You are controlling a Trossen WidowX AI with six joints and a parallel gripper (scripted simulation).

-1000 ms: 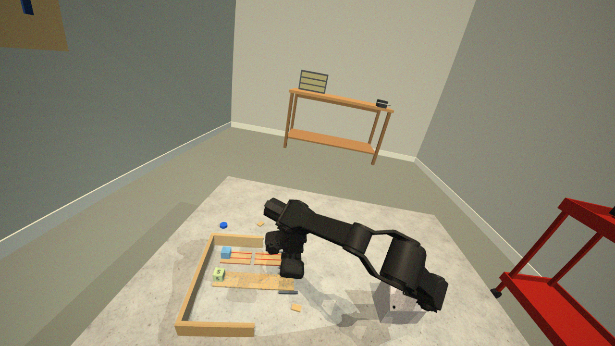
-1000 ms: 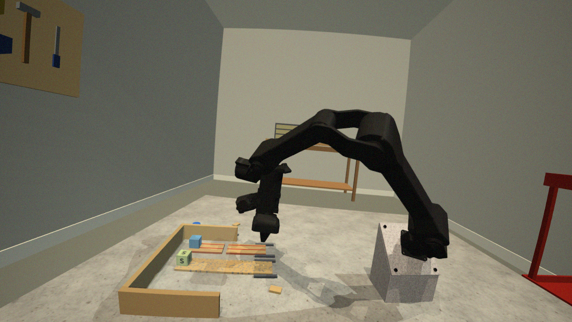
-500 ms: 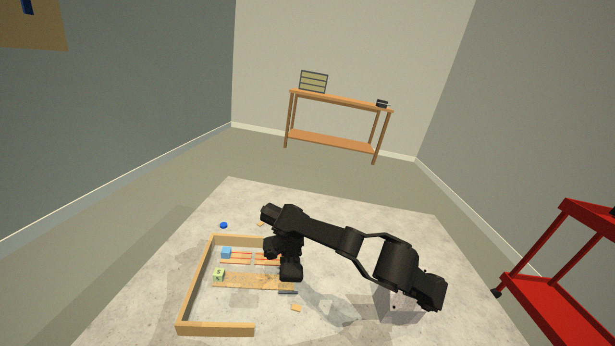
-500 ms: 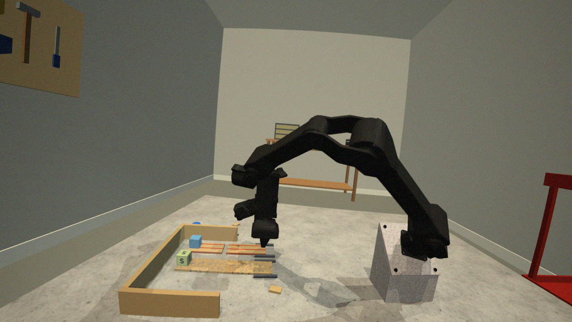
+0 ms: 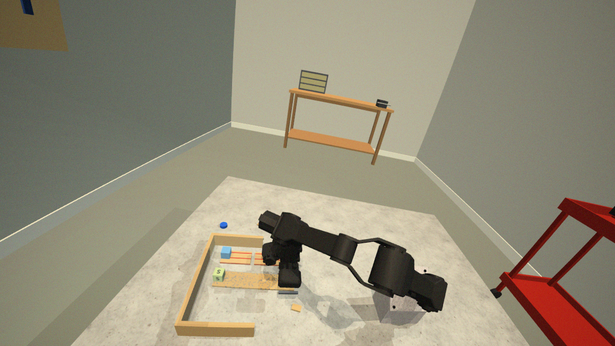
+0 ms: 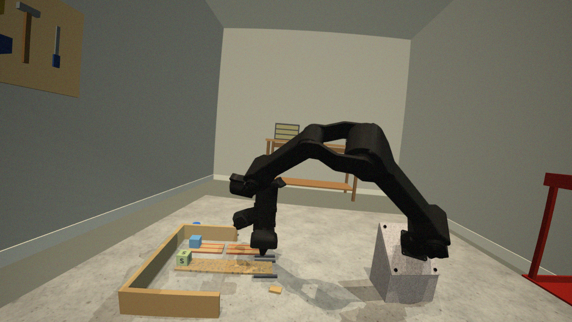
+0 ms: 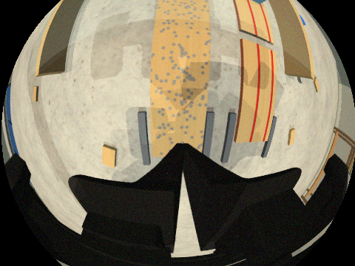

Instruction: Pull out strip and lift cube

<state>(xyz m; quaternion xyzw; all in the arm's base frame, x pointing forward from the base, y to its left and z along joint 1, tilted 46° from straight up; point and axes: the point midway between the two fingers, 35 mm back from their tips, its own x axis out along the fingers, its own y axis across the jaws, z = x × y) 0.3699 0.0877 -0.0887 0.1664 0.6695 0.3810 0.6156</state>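
Right now my gripper tip is 60 mm past the tan block, 70 mm to the right of it and 40 mm above it. The rest, counted from my gripper tip: blue disc 320 mm ahead, 180 mm to the right, 40 mm below.
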